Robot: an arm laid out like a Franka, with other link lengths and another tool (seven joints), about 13 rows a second.
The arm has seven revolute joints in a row. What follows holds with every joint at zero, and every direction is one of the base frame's. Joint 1 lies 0.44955 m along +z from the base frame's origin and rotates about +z. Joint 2 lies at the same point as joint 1 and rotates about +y. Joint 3 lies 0.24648 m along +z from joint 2 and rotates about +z. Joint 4 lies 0.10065 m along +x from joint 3 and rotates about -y. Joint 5 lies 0.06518 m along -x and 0.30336 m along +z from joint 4 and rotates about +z. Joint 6 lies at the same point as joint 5 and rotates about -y. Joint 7 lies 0.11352 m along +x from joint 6 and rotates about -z. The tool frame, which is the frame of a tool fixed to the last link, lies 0.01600 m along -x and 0.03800 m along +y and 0.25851 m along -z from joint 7; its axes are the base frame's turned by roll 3.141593, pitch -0.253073 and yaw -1.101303 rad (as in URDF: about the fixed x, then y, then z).
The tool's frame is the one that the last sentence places.
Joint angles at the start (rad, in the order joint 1, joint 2, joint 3, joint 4, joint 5, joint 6, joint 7):
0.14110, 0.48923, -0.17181, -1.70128, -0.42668, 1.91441, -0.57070
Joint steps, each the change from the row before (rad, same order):
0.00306, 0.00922, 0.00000, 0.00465, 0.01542, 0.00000, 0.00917
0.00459, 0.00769, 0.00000, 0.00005, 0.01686, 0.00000, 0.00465
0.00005, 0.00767, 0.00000, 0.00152, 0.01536, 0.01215, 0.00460
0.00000, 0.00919, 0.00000, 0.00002, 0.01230, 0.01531, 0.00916
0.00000, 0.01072, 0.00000, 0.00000, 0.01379, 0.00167, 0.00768
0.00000, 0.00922, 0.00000, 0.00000, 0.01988, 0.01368, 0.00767
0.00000, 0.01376, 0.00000, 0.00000, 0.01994, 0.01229, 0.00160
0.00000, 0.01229, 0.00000, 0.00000, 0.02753, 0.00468, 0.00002
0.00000, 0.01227, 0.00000, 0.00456, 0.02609, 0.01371, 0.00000
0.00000, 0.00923, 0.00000, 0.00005, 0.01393, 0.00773, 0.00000
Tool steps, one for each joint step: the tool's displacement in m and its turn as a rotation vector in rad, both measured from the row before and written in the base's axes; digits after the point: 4 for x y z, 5 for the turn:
-0.0003, 0.0048, -0.0044, 0.00916, -0.00049, -0.01335
-0.0018, 0.0056, -0.0049, 0.01150, 0.00464, -0.00923
0.0017, 0.0038, -0.0045, 0.01288, -0.00758, -0.00821
0.0018, 0.0034, -0.0055, 0.00971, -0.00920, -0.00966
-0.0023, 0.0028, -0.0062, 0.00797, 0.00525, -0.01445
0.0010, 0.0047, -0.0058, 0.01537, -0.00745, -0.01413
-0.0005, 0.0043, -0.0078, 0.01567, 0.00061, -0.00963
-0.0024, 0.0053, -0.0073, 0.02046, 0.00628, -0.01579
0.0019, 0.0056, -0.0059, 0.02073, -0.00674, -0.01206
-0.0006, 0.0028, -0.0051, 0.01058, 0.00098, -0.00674

